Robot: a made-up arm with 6 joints. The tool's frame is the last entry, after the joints. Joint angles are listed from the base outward.
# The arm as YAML. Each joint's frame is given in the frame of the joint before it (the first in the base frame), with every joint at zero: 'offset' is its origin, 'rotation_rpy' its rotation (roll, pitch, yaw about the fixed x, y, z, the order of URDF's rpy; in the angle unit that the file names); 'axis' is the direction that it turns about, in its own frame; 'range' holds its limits. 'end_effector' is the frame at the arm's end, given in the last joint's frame.
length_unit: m
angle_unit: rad
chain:
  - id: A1
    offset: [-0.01, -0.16, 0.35]
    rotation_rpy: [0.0, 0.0, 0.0]
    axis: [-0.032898, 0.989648, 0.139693]
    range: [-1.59, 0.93]
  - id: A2
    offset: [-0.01, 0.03, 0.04]
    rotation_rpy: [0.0, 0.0, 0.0]
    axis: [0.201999, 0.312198, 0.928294]
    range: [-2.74, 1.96]
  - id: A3
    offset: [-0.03, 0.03, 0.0]
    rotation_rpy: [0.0, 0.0, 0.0]
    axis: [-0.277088, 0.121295, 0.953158]
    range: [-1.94, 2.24]
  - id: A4
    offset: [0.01, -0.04, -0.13]
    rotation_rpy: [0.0, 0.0, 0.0]
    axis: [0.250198, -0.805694, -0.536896]
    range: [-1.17, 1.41]
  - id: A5
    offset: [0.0, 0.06, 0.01]
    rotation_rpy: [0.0, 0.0, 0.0]
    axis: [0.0, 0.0, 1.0]
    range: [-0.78, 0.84]
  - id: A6
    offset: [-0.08, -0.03, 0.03]
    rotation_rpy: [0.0, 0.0, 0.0]
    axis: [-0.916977, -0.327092, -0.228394]
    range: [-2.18, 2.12]
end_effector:
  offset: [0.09, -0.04, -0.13]
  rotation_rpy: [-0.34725, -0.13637, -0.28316]
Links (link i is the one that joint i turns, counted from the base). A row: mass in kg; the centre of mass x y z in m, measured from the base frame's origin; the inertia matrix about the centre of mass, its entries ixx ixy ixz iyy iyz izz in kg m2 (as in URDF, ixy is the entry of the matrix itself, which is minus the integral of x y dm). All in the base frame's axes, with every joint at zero. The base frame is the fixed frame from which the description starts. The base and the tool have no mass.
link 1: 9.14; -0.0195 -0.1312 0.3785; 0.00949 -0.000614 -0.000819 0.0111 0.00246 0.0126
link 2: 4.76; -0.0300 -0.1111 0.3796; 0.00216 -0.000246 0 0.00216 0 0.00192
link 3: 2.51; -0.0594 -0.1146 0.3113; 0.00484 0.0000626 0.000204 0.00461 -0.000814 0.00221
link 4: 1.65; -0.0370 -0.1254 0.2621; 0.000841 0 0 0.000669 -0.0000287 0.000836
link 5: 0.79; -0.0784 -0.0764 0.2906; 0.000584 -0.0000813 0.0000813 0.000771 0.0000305 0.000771
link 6: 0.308; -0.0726 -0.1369 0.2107; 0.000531 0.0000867 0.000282 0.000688 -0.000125 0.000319
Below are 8 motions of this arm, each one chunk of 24 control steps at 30 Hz.
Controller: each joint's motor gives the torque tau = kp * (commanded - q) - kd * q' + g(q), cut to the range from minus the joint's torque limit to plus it. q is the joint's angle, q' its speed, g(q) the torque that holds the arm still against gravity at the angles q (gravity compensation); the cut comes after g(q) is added. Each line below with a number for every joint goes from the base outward.
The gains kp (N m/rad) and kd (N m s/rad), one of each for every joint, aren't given. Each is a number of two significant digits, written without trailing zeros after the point. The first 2 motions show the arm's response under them.
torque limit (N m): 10 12 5.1 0.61 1.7 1.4
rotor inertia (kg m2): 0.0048 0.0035 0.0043 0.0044 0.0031 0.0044
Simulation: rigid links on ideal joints. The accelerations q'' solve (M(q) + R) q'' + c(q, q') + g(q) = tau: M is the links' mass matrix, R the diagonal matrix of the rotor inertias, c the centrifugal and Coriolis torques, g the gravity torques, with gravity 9.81 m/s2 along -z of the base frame. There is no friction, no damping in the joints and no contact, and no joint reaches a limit. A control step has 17 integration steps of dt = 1/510 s. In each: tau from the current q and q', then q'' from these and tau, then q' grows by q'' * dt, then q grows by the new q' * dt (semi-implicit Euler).
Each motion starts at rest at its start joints. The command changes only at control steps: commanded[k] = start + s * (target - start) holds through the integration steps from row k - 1 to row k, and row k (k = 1, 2, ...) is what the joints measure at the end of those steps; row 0 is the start. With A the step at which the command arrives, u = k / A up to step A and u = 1 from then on. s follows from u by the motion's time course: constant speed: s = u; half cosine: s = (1 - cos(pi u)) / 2; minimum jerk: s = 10 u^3 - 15 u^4 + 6 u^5; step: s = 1 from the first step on.
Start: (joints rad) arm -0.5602 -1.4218 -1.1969 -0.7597 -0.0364 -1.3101
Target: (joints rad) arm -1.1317 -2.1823 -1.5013 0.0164 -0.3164 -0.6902
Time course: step
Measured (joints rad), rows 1 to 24:
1: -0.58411 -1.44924 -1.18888 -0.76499 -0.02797 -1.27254
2: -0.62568 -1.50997 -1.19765 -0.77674 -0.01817 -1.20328
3: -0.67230 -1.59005 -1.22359 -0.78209 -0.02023 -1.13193
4: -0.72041 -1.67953 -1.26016 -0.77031 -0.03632 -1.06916
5: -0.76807 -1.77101 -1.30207 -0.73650 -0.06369 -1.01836
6: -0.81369 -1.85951 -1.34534 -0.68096 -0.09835 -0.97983
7: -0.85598 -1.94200 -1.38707 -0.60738 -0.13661 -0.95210
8: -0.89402 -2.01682 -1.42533 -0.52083 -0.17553 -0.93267
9: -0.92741 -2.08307 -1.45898 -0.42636 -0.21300 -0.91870
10: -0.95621 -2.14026 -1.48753 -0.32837 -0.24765 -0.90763
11: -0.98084 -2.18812 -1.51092 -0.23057 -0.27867 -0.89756
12: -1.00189 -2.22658 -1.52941 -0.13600 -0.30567 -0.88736
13: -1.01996 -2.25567 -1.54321 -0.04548 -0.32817 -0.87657
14: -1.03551 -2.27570 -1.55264 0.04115 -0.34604 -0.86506
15: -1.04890 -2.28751 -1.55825 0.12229 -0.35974 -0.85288
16: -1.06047 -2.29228 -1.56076 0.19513 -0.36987 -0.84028
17: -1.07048 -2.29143 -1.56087 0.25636 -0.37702 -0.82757
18: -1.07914 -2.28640 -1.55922 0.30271 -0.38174 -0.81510
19: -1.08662 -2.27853 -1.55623 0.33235 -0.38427 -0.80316
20: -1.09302 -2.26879 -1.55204 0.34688 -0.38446 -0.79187
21: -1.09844 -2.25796 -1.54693 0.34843 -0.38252 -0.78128
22: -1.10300 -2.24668 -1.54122 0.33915 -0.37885 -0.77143
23: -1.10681 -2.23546 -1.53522 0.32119 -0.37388 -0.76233
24: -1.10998 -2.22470 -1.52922 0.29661 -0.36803 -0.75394
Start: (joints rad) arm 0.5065 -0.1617 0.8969 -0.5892 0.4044 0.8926
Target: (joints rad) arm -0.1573 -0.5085 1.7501 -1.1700 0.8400 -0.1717
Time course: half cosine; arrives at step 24
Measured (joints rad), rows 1 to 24:
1: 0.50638 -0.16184 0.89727 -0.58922 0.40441 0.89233
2: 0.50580 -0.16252 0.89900 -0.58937 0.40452 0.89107
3: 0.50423 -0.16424 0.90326 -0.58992 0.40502 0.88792
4: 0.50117 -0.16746 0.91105 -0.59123 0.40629 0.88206
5: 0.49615 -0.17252 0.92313 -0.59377 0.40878 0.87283
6: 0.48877 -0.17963 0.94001 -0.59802 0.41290 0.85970
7: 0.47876 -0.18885 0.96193 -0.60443 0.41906 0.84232
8: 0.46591 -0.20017 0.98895 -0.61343 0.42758 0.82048
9: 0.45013 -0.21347 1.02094 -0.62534 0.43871 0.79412
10: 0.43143 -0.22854 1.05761 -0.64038 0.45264 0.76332
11: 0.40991 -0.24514 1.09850 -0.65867 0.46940 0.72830
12: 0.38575 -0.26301 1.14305 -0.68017 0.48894 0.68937
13: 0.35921 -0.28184 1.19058 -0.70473 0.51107 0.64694
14: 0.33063 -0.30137 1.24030 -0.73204 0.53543 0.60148
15: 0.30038 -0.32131 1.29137 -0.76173 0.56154 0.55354
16: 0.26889 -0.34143 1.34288 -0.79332 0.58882 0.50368
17: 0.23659 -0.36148 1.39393 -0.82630 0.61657 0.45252
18: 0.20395 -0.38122 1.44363 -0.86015 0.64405 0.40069
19: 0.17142 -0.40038 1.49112 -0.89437 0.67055 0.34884
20: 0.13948 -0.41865 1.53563 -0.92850 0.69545 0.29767
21: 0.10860 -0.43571 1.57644 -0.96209 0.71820 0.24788
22: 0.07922 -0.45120 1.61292 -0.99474 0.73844 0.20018
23: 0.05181 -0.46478 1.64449 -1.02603 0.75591 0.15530
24: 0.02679 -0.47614 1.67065 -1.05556 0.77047 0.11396
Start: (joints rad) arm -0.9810 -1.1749 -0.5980 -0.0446 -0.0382 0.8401
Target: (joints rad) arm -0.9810 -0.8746 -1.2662 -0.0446 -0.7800 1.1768
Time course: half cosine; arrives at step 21
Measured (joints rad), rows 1 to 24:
1: -0.98094 -1.17471 -0.59845 -0.04467 -0.03826 0.84019
2: -0.98075 -1.17383 -0.60043 -0.04499 -0.03874 0.84062
3: -0.98038 -1.17164 -0.60506 -0.04578 -0.04036 0.84173
4: -0.97986 -1.16762 -0.61328 -0.04716 -0.04401 0.84387
5: -0.97923 -1.16139 -0.62574 -0.04920 -0.05056 0.84732
6: -0.97854 -1.15274 -0.64285 -0.05184 -0.06073 0.85230
7: -0.97783 -1.14163 -0.66475 -0.05497 -0.07508 0.85897
8: -0.97715 -1.12814 -0.69137 -0.05841 -0.09396 0.86741
9: -0.97654 -1.11245 -0.72245 -0.06194 -0.11751 0.87762
10: -0.97603 -1.09486 -0.75752 -0.06534 -0.14567 0.88956
11: -0.97565 -1.07571 -0.79599 -0.06838 -0.17820 0.90313
12: -0.97542 -1.05543 -0.83712 -0.07085 -0.21468 0.91817
13: -0.97535 -1.03446 -0.88011 -0.07260 -0.25457 0.93449
14: -0.97544 -1.01329 -0.92407 -0.07348 -0.29717 0.95186
15: -0.97570 -0.99243 -0.96806 -0.07341 -0.34170 0.97002
16: -0.97612 -0.97237 -1.01116 -0.07236 -0.38729 0.98866
17: -0.97669 -0.95362 -1.05246 -0.07033 -0.43303 1.00747
18: -0.97739 -0.93662 -1.09105 -0.06734 -0.47799 1.02611
19: -0.97821 -0.92182 -1.12612 -0.06348 -0.52125 1.04423
20: -0.97912 -0.90955 -1.15692 -0.05883 -0.56189 1.06148
21: -0.98010 -0.90013 -1.18279 -0.05348 -0.59908 1.07749
22: -0.98109 -0.89354 -1.20364 -0.04764 -0.63210 1.09196
23: -0.98200 -0.88936 -1.22012 -0.04157 -0.66064 1.10468
24: -0.98280 -0.88701 -1.23304 -0.03558 -0.68484 1.11563

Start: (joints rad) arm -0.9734 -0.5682 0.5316 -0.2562 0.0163 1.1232
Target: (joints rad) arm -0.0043 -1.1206 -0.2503 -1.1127 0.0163 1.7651
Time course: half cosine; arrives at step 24
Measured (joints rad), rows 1 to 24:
1: -0.97316 -0.56845 0.53125 -0.25634 0.01649 1.12334
2: -0.97203 -0.56961 0.52963 -0.25707 0.01722 1.12399
3: -0.96923 -0.57248 0.52565 -0.25914 0.01865 1.12563
4: -0.96407 -0.57778 0.51838 -0.26332 0.02069 1.12874
5: -0.95592 -0.58601 0.50709 -0.27032 0.02313 1.13372
6: -0.94432 -0.59751 0.49129 -0.28068 0.02566 1.14094
7: -0.92892 -0.61244 0.47072 -0.29477 0.02800 1.15065
8: -0.90948 -0.63076 0.44532 -0.31280 0.02988 1.16302
9: -0.88591 -0.65235 0.41523 -0.33482 0.03109 1.17814
10: -0.85824 -0.67693 0.38074 -0.36072 0.03148 1.19601
11: -0.82661 -0.70415 0.34230 -0.39031 0.03096 1.21654
12: -0.79129 -0.73361 0.30050 -0.42327 0.02951 1.23961
13: -0.75265 -0.76484 0.25601 -0.45920 0.02719 1.26501
14: -0.71117 -0.79734 0.20960 -0.49766 0.02410 1.29250
15: -0.66739 -0.83061 0.16210 -0.53814 0.02040 1.32178
16: -0.62191 -0.86412 0.11436 -0.58011 0.01627 1.35250
17: -0.57539 -0.89736 0.06726 -0.62300 0.01193 1.38427
18: -0.52851 -0.92979 0.02163 -0.66624 0.00759 1.41665
19: -0.48196 -0.96091 -0.02170 -0.70926 0.00346 1.44917
20: -0.43642 -0.99020 -0.06199 -0.75148 -0.00029 1.48133
21: -0.39256 -1.01719 -0.09855 -0.79233 -0.00351 1.51259
22: -0.35103 -1.04139 -0.13078 -0.83128 -0.00607 1.54243
23: -0.31244 -1.06237 -0.15815 -0.86779 -0.00793 1.57032
24: -0.27736 -1.07970 -0.18023 -0.90135 -0.00905 1.59578

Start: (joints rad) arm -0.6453 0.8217 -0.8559 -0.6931 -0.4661 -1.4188
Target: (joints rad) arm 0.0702 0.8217 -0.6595 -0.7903 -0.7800 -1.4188
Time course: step
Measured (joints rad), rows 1 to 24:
1: -0.61385 0.79417 -0.81808 -0.68856 -0.48898 -1.41665
2: -0.55888 0.76767 -0.78075 -0.67950 -0.52982 -1.40974
3: -0.49873 0.75572 -0.75715 -0.66850 -0.57385 -1.40483
4: -0.43899 0.75498 -0.74149 -0.65801 -0.61478 -1.40358
5: -0.38218 0.76150 -0.72969 -0.65039 -0.64982 -1.40492
6: -0.32947 0.77220 -0.71963 -0.64738 -0.67821 -1.40744
7: -0.28131 0.78485 -0.71040 -0.64984 -0.70026 -1.41015
8: -0.23775 0.79794 -0.70168 -0.65789 -0.71672 -1.41252
9: -0.19866 0.81048 -0.69345 -0.67102 -0.72852 -1.41433
10: -0.16376 0.82187 -0.68579 -0.68834 -0.73656 -1.41558
11: -0.13275 0.83178 -0.67882 -0.70871 -0.74169 -1.41631
12: -0.10531 0.84007 -0.67260 -0.73094 -0.74467 -1.41663
13: -0.08111 0.84673 -0.66720 -0.75387 -0.74610 -1.41664
14: -0.05984 0.85182 -0.66263 -0.77647 -0.74652 -1.41646
15: -0.04120 0.85544 -0.65888 -0.79785 -0.74633 -1.41615
16: -0.02494 0.85775 -0.65591 -0.81734 -0.74587 -1.41581
17: -0.01078 0.85889 -0.65367 -0.83442 -0.74538 -1.41546
18: 0.00149 0.85903 -0.65207 -0.84877 -0.74505 -1.41517
19: 0.01208 0.85832 -0.65106 -0.86022 -0.74499 -1.41496
20: 0.02118 0.85691 -0.65053 -0.86874 -0.74528 -1.41483
21: 0.02897 0.85495 -0.65043 -0.87441 -0.74596 -1.41480
22: 0.03560 0.85258 -0.65065 -0.87740 -0.74703 -1.41486
23: 0.04121 0.84992 -0.65114 -0.87797 -0.74846 -1.41500
24: 0.04594 0.84707 -0.65183 -0.87640 -0.75023 -1.41523

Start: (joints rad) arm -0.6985 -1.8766 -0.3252 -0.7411 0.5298 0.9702
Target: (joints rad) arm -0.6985 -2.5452 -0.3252 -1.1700 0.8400 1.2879
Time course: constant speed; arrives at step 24
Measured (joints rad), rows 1 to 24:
1: -0.69852 -1.87850 -0.32474 -0.74194 0.53036 0.97067
2: -0.69847 -1.88433 -0.32391 -0.74460 0.53222 0.97222
3: -0.69836 -1.89470 -0.32302 -0.74943 0.53564 0.97508
4: -0.69823 -1.90947 -0.32232 -0.75637 0.54056 0.97927
5: -0.69812 -1.92805 -0.32191 -0.76518 0.54683 0.98468
6: -0.69806 -1.94975 -0.32183 -0.77554 0.55421 0.99119
7: -0.69806 -1.97383 -0.32204 -0.78716 0.56250 0.99864
8: -0.69812 -1.99964 -0.32247 -0.79976 0.57152 1.00691
9: -0.69822 -2.02665 -0.32304 -0.81313 0.58114 1.01588
10: -0.69834 -2.05442 -0.32368 -0.82712 0.59124 1.02545
11: -0.69848 -2.08262 -0.32431 -0.84163 0.60174 1.03553
12: -0.69862 -2.11104 -0.32491 -0.85657 0.61261 1.04605
13: -0.69875 -2.13952 -0.32542 -0.87191 0.62377 1.05696
14: -0.69886 -2.16797 -0.32585 -0.88761 0.63521 1.06819
15: -0.69895 -2.19633 -0.32619 -0.90366 0.64689 1.07971
16: -0.69902 -2.22460 -0.32644 -0.92002 0.65879 1.09146
17: -0.69908 -2.25275 -0.32662 -0.93669 0.67088 1.10343
18: -0.69911 -2.28081 -0.32673 -0.95363 0.68314 1.11557
19: -0.69913 -2.30879 -0.32679 -0.97083 0.69554 1.12786
20: -0.69914 -2.33670 -0.32681 -0.98825 0.70807 1.14028
21: -0.69914 -2.36457 -0.32680 -1.00586 0.72071 1.15281
22: -0.69913 -2.39240 -0.32677 -1.02365 0.73344 1.16543
23: -0.69911 -2.42021 -0.32673 -1.04157 0.74625 1.17812
24: -0.69909 -2.44801 -0.32669 -1.05961 0.75912 1.19088

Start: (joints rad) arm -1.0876 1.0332 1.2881 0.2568 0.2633 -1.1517
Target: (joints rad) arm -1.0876 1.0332 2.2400 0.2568 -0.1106 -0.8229
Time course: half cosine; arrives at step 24
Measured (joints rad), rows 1 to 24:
1: -1.08756 1.03314 1.28854 0.25690 0.26302 -1.15164
2: -1.08743 1.03294 1.29054 0.25737 0.26185 -1.15136
3: -1.08717 1.03258 1.29537 0.25853 0.25926 -1.15061
4: -1.08680 1.03209 1.30412 0.26057 0.25496 -1.14915
5: -1.08636 1.03151 1.31762 0.26356 0.24882 -1.14673
6: -1.08588 1.03092 1.33641 0.26741 0.24081 -1.14314
7: -1.08541 1.03034 1.36078 0.27195 0.23099 -1.13824
8: -1.08498 1.02981 1.39079 0.27689 0.21945 -1.13193
9: -1.08464 1.02937 1.42627 0.28194 0.20635 -1.12415
10: -1.08440 1.02901 1.46690 0.28676 0.19184 -1.11493
11: -1.08428 1.02874 1.51218 0.29104 0.17611 -1.10431
12: -1.08430 1.02857 1.56147 0.29451 0.15940 -1.09241
13: -1.08444 1.02850 1.61404 0.29692 0.14192 -1.07933
14: -1.08471 1.02852 1.66907 0.29808 0.12392 -1.06525
15: -1.08509 1.02864 1.72566 0.29787 0.10565 -1.05033
16: -1.08555 1.02887 1.78288 0.29622 0.08738 -1.03476
17: -1.08608 1.02921 1.83976 0.29313 0.06936 -1.01874
18: -1.08664 1.02968 1.89536 0.28865 0.05186 -1.00249
19: -1.08721 1.03030 1.94873 0.28288 0.03512 -0.98620
20: -1.08777 1.03108 1.99895 0.27597 0.01940 -0.97011
21: -1.08829 1.03201 2.04517 0.26811 0.00491 -0.95441
22: -1.08875 1.03311 2.08660 0.25951 -0.00814 -0.93934
23: -1.08914 1.03435 2.12252 0.25041 -0.01955 -0.92510
24: -1.08944 1.03570 2.15233 0.24106 -0.02917 -0.91191

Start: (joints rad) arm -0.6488 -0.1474 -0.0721 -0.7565 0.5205 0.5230
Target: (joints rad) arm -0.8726 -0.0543 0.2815 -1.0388 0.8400 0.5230
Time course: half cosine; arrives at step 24
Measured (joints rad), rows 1 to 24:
1: -0.64885 -0.14737 -0.07195 -0.75652 0.52052 0.52297
2: -0.64909 -0.14721 -0.07124 -0.75663 0.52068 0.52284
3: -0.64970 -0.14680 -0.06948 -0.75696 0.52120 0.52258
4: -0.65085 -0.14601 -0.06625 -0.75773 0.52238 0.52221
5: -0.65266 -0.14474 -0.06124 -0.75914 0.52450 0.52176
6: -0.65525 -0.14290 -0.05423 -0.76144 0.52783 0.52128
7: -0.65870 -0.14045 -0.04513 -0.76484 0.53259 0.52081
8: -0.66306 -0.13737 -0.03390 -0.76953 0.53892 0.52039
9: -0.66835 -0.13366 -0.02061 -0.77563 0.54691 0.52005
10: -0.67457 -0.12937 -0.00539 -0.78324 0.55659 0.51982
11: -0.68168 -0.12456 0.01156 -0.79239 0.56793 0.51973
12: -0.68964 -0.11931 0.03001 -0.80304 0.58083 0.51978
13: -0.69837 -0.11371 0.04968 -0.81511 0.59518 0.51997
14: -0.70778 -0.10786 0.07024 -0.82847 0.61077 0.52030
15: -0.71776 -0.10189 0.09136 -0.84295 0.62739 0.52076
16: -0.72819 -0.09591 0.11269 -0.85834 0.64480 0.52134
17: -0.73893 -0.09004 0.13385 -0.87440 0.66272 0.52200
18: -0.74983 -0.08439 0.15449 -0.89088 0.68085 0.52272
19: -0.76074 -0.07907 0.17426 -0.90749 0.69889 0.52348
20: -0.77149 -0.07416 0.19281 -0.92398 0.71653 0.52424
21: -0.78192 -0.06976 0.20983 -0.94007 0.73346 0.52497
22: -0.79186 -0.06593 0.22503 -0.95547 0.74939 0.52564
23: -0.80117 -0.06273 0.23816 -0.96995 0.76405 0.52625
24: -0.80969 -0.06021 0.24899 -0.98325 0.77718 0.52676

